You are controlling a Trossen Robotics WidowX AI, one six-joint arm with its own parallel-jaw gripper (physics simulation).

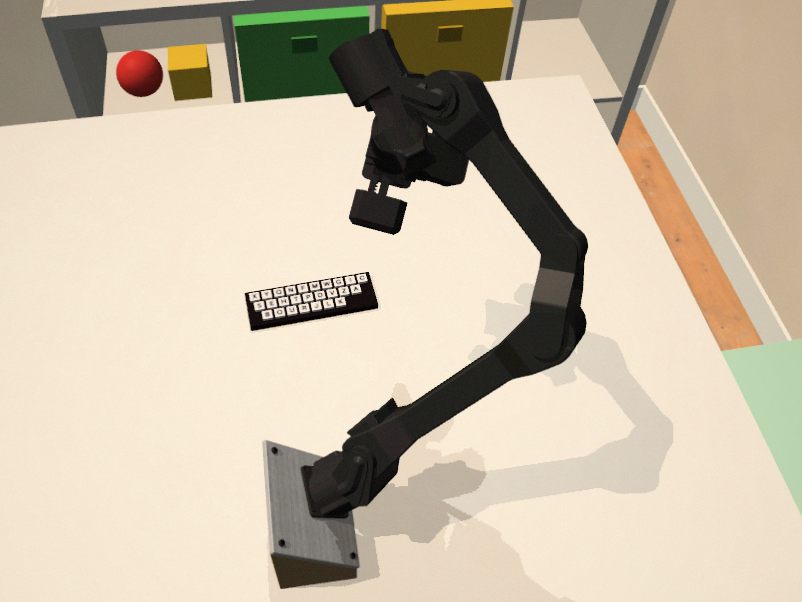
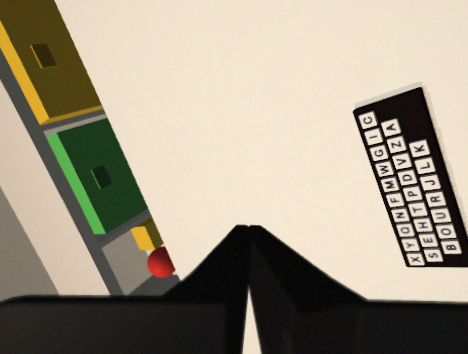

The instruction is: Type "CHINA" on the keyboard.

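Seen in the pictures: gripper, between the fingertips: (image 2: 247, 237); arm's base, origin of its link: (image 1: 323, 492).
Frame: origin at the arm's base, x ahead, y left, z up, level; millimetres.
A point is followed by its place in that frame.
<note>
A black keyboard (image 1: 362, 301) {x 323, y -126, z -69 mm} (image 2: 417, 112) {x 320, y -128, z -69 mm} with white letter keys lies flat on the table. Its top row reads X Y Q N F M W G I C, its middle row S E H T P D V Z A, its bottom row B O U R J L K. The C key (image 1: 362, 277) {x 366, y -136, z -64 mm} (image 2: 368, 120) {x 365, y -135, z -64 mm} is at the end of the top row, beside the I key (image 1: 350, 279) {x 366, y -117, z -64 mm} (image 2: 373, 136) {x 365, y -117, z -64 mm}. My gripper (image 1: 377, 217) (image 2: 247, 237) {x 321, y -158, z 224 mm} is shut and empty. It hangs above the table, beyond the keyboard on the shelf side, apart from the keys.
A shelf unit (image 1: 228, 55) stands along the table's far edge. It holds a red ball (image 1: 139, 73) (image 2: 161, 262), a yellow block (image 1: 189, 72) (image 2: 146, 237), a green bin (image 1: 301, 61) (image 2: 102, 170) and a yellow bin (image 1: 446, 48) (image 2: 50, 65). The arm's metal base plate (image 1: 291, 505) {x -23, y 42, z 40 mm} is at the near side.
</note>
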